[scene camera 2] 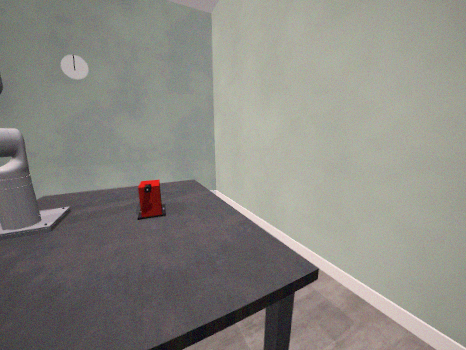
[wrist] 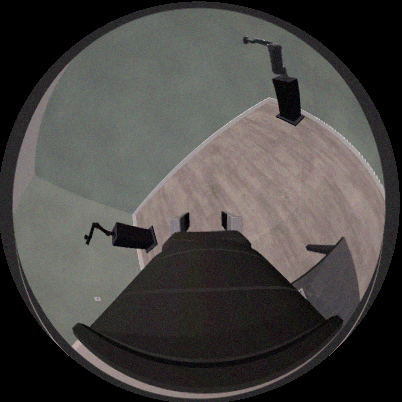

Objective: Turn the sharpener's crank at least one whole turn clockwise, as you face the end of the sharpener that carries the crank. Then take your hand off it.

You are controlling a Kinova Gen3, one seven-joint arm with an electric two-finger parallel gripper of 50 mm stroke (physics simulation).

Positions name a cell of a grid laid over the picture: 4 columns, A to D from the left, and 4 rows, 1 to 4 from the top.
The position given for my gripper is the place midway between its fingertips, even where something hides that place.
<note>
I see my gripper (wrist: C3) and a red sharpener (scene camera 2: B3).
</note>
